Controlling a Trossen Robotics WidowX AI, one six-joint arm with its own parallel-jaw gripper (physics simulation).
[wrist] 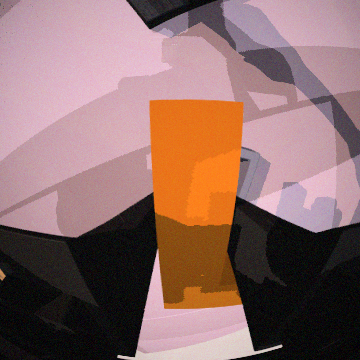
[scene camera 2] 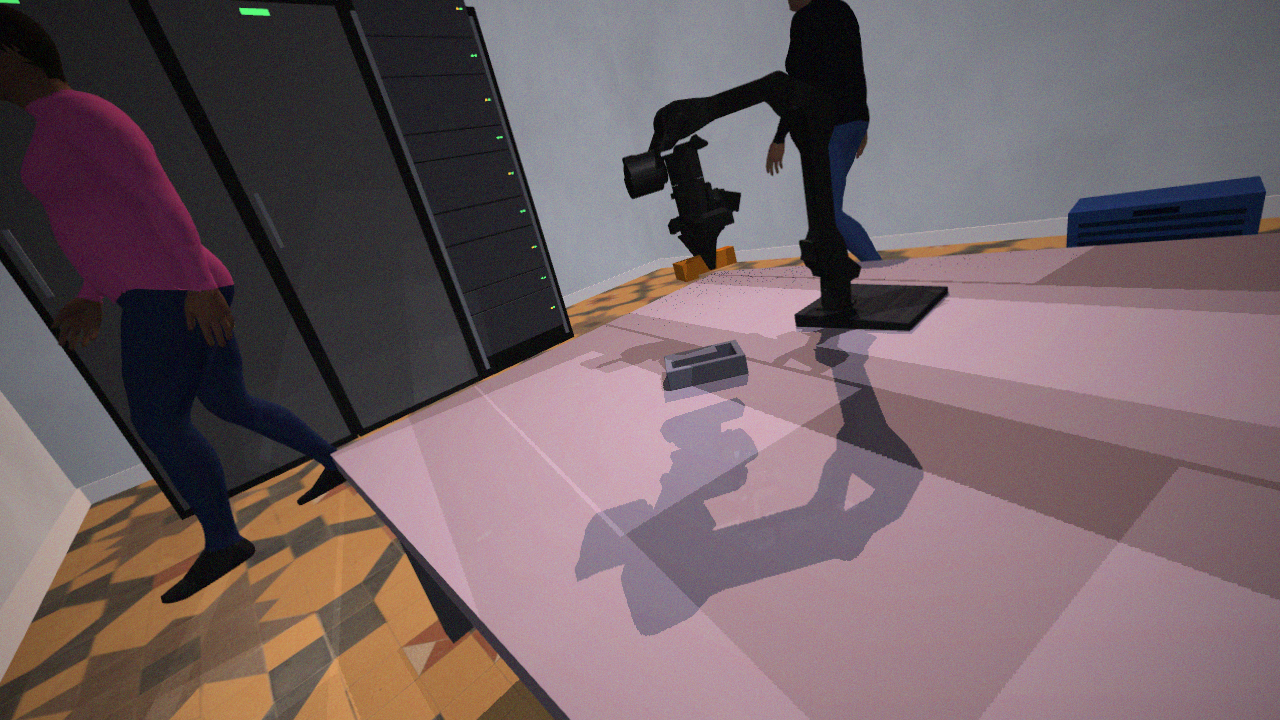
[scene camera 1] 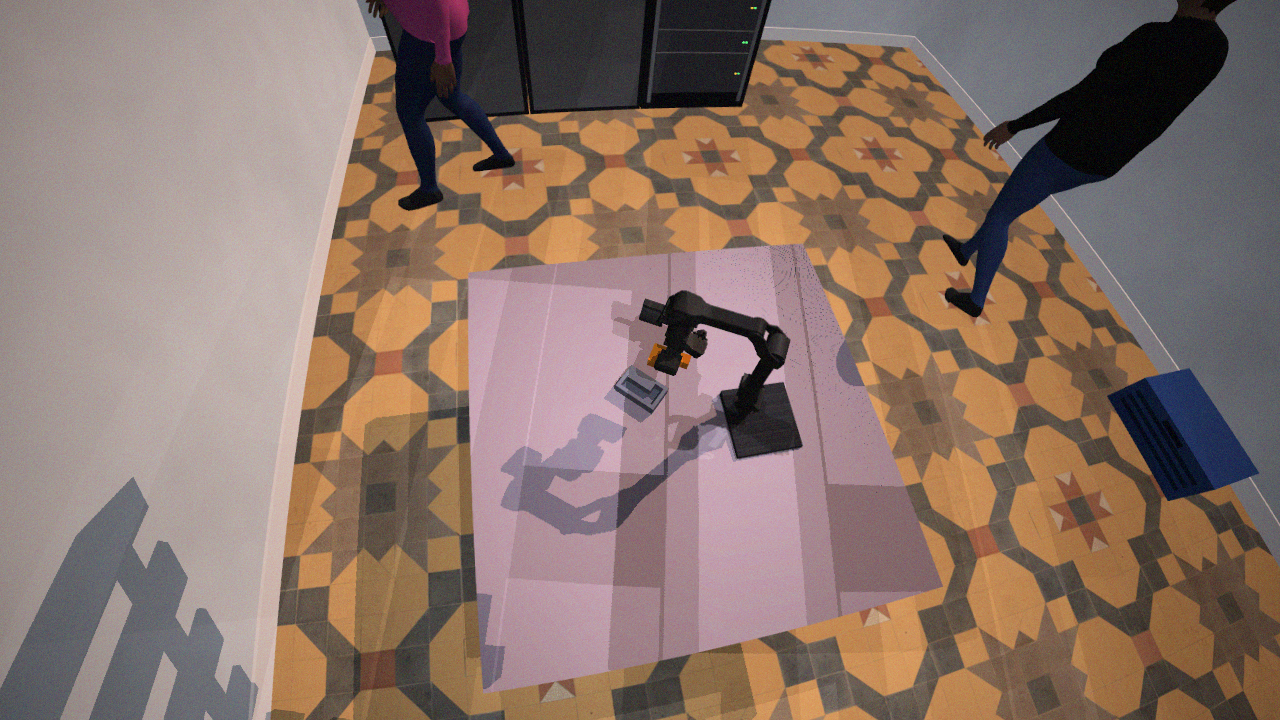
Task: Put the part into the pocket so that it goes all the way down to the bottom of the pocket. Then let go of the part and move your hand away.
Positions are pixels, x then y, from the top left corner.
Labels:
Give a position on a grey pocket block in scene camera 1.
640,388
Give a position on an orange block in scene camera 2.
At 686,270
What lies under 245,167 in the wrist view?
A grey pocket block.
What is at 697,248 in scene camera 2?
My gripper.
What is my gripper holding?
An orange block.

